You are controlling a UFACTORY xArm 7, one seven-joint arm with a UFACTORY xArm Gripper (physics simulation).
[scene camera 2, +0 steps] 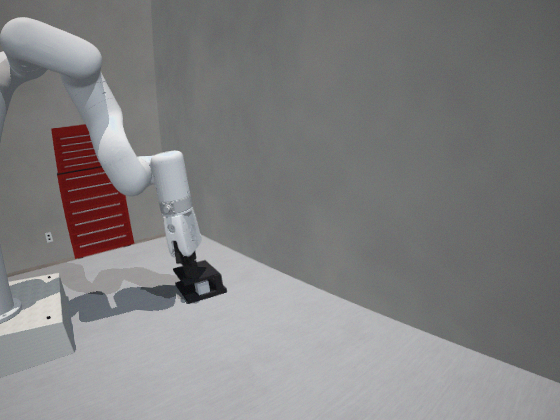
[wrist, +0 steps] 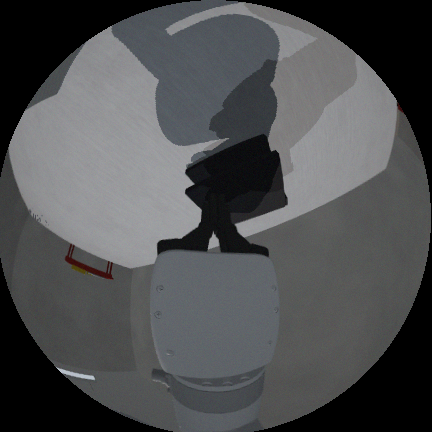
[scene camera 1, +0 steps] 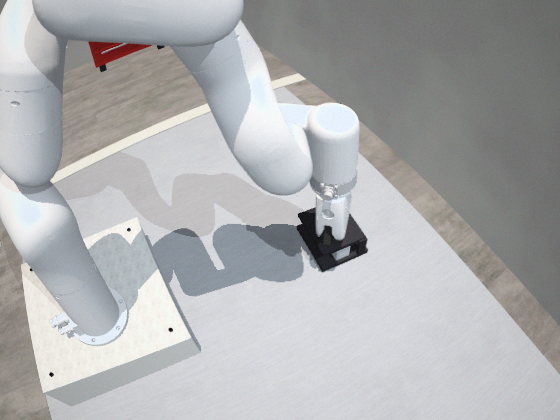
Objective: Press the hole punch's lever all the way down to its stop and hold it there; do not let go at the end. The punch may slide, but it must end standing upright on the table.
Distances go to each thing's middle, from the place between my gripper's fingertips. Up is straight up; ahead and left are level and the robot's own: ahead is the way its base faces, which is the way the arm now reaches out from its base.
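Lever [scene camera 1: 353, 234]: my hand 20 mm short of it, 30 mm to the right of it, 20 mm above it. Black hole punch [scene camera 1: 330, 261]: from my hand, 30 mm to the left, 30 mm ahead, 30 mm below.
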